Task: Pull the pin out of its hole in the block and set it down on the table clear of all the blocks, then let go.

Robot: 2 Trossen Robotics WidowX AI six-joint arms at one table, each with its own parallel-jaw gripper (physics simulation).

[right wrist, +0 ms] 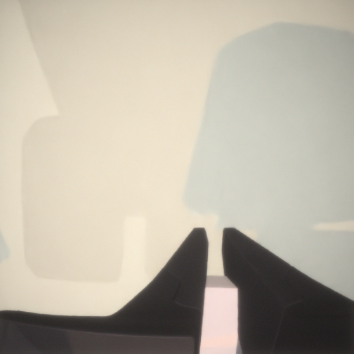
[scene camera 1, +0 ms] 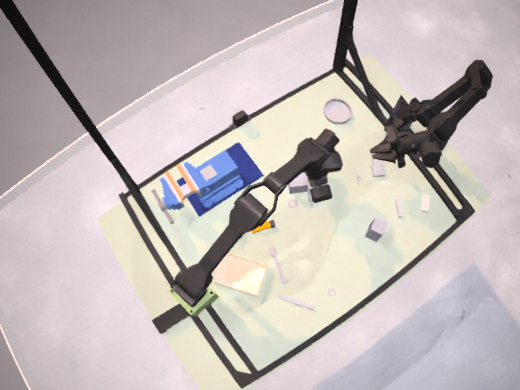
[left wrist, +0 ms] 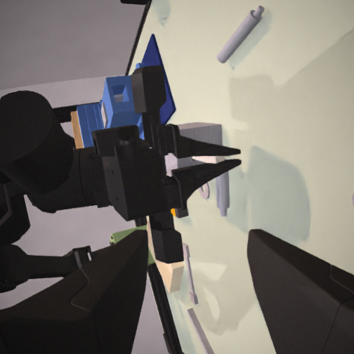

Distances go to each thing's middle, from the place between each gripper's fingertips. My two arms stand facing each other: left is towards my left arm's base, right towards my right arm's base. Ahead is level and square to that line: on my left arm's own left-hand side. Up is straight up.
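My right gripper is 39 cm to the left of the shallow tray (scene camera 1: 235,272) and 7 cm short of it.
I see my left gripper 1 cm past the tray, 13 cm above it and 53 cm to the left of it.
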